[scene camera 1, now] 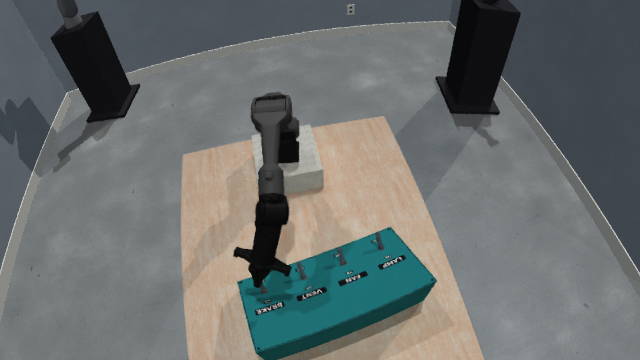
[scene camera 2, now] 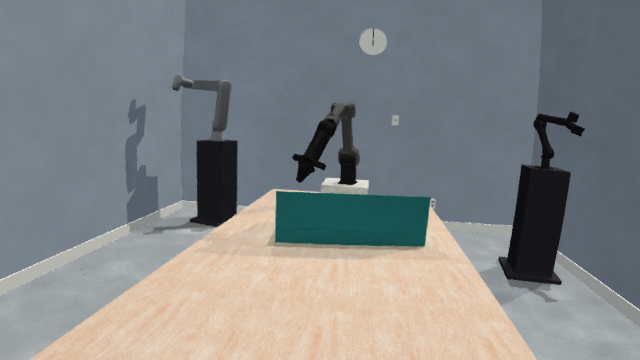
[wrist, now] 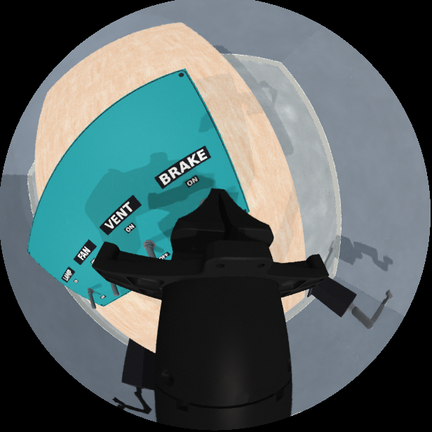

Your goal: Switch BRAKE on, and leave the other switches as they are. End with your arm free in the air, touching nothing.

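A teal switch box (scene camera 1: 345,310) (scene camera 2: 350,220) (wrist: 125,130) stands on the table. My gripper (scene camera 1: 257,283) (scene camera 2: 300,178) (wrist: 216,197) is shut and empty, pointing down at the BRAKE switch. The BRAKE lever (scene camera 1: 264,288) (wrist: 202,202) is mostly hidden by the fingertips, so its tilt and any contact cannot be told. The BRAKE label (scene camera 1: 270,308) (wrist: 183,167) shows, with ON beside it. The VENT lever (scene camera 1: 302,271) (wrist: 149,247), FAN lever (scene camera 1: 342,257) (wrist: 115,288) and LAMP lever (scene camera 1: 380,241) (wrist: 92,299) lean to the OFF side, away from their labels.
The wooden table (scene camera 1: 220,220) (scene camera 2: 310,300) (wrist: 75,90) bears the box and the pale base block (scene camera 1: 306,179) (scene camera 2: 345,187) of my arm. The VENT lever is the nearest neighbour to BRAKE. Two black pedestals (scene camera 1: 92,70) (scene camera 1: 475,60) with other arms stand off the table.
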